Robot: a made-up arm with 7 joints. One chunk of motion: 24 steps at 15 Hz.
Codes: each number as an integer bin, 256 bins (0 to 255) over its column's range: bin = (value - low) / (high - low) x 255, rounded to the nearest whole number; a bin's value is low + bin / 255 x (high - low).
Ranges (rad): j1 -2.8..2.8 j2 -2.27..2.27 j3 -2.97..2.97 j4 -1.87..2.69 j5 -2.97..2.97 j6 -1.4..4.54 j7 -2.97..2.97
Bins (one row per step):
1: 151 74 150 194 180 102 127
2: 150 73 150 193 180 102 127
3: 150 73 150 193 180 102 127
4: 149 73 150 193 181 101 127
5: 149 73 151 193 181 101 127
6: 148 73 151 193 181 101 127
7: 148 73 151 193 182 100 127
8: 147 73 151 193 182 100 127
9: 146 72 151 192 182 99 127
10: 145 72 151 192 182 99 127
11: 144 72 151 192 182 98 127
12: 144 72 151 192 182 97 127
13: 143 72 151 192 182 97 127
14: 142 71 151 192 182 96 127
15: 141 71 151 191 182 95 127
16: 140 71 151 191 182 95 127
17: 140 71 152 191 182 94 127
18: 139 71 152 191 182 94 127
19: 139 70 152 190 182 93 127
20: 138 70 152 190 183 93 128
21: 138 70 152 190 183 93 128
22: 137 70 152 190 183 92 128
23: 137 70 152 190 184 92 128
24: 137 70 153 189 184 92 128
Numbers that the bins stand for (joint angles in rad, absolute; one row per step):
1: 0.5161 -0.9525 0.5241 1.5992 1.2229 0.9760 -0.0116
2: 0.4941 -0.9703 0.5241 1.5813 1.2229 0.9760 -0.0116
3: 0.4941 -0.9703 0.5241 1.5813 1.2229 0.9760 -0.0116
4: 0.4722 -0.9703 0.5241 1.5813 1.2462 0.9527 -0.0116
5: 0.4722 -0.9703 0.5474 1.5813 1.2462 0.9527 -0.0116
6: 0.4502 -0.9703 0.5474 1.5813 1.2462 0.9527 -0.0116
7: 0.4502 -0.9703 0.5474 1.5813 1.2695 0.9294 -0.0116
8: 0.4282 -0.9703 0.5474 1.5813 1.2695 0.9294 -0.0116
9: 0.4063 -0.9881 0.5474 1.5634 1.2695 0.9061 -0.0116
10: 0.3843 -0.9881 0.5474 1.5634 1.2695 0.9061 -0.0116
11: 0.3624 -0.9881 0.5474 1.5634 1.2695 0.8828 -0.0116
12: 0.3624 -0.9881 0.5474 1.5634 1.2695 0.8595 -0.0116
13: 0.3404 -0.9881 0.5474 1.5634 1.2695 0.8595 -0.0116
14: 0.3184 -1.0059 0.5474 1.5634 1.2695 0.8362 -0.0116
15: 0.2965 -1.0059 0.5474 1.5455 1.2695 0.8129 -0.0116
16: 0.2745 -1.0059 0.5474 1.5455 1.2695 0.8129 -0.0116
17: 0.2745 -1.0059 0.5707 1.5455 1.2695 0.7896 -0.0116
18: 0.2525 -1.0059 0.5707 1.5455 1.2695 0.7896 -0.0116
19: 0.2525 -1.0237 0.5707 1.5276 1.2695 0.7664 -0.0116
20: 0.2306 -1.0237 0.5707 1.5276 1.2928 0.7664 0.0116
21: 0.2306 -1.0237 0.5707 1.5276 1.2928 0.7664 0.0116
22: 0.2086 -1.0237 0.5707 1.5276 1.2928 0.7431 0.0116
23: 0.2086 -1.0237 0.5707 1.5276 1.3161 0.7431 0.0116
24: 0.2086 -1.0237 0.5940 1.5098 1.3161 0.7431 0.0116

